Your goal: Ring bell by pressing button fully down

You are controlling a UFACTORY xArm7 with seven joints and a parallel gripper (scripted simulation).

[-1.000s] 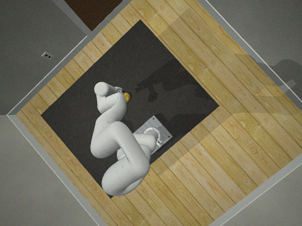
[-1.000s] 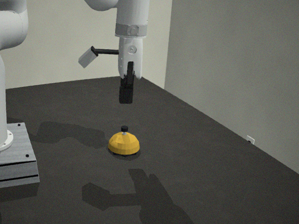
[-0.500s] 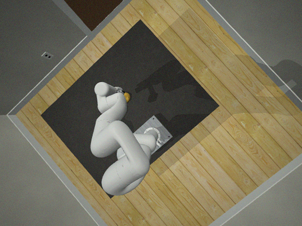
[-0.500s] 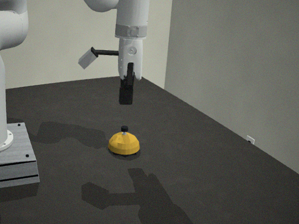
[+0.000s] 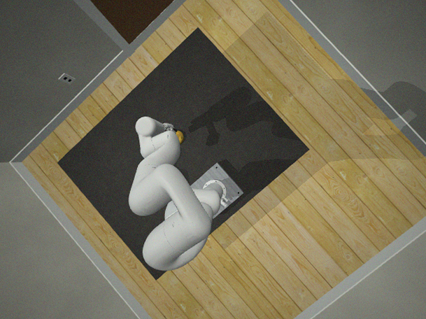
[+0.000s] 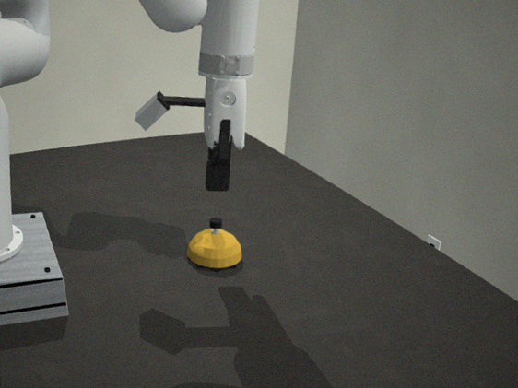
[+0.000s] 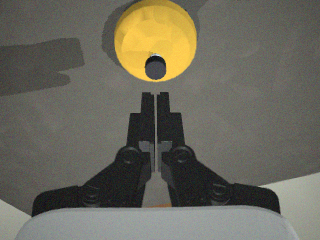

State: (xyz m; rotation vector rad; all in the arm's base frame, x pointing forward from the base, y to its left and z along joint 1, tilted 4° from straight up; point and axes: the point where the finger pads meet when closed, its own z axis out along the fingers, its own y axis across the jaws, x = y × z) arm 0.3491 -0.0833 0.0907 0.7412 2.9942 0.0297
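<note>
Now: hand 80 mm above the black button. Round my hand: yellow dome bell (100 mm below).
</note>
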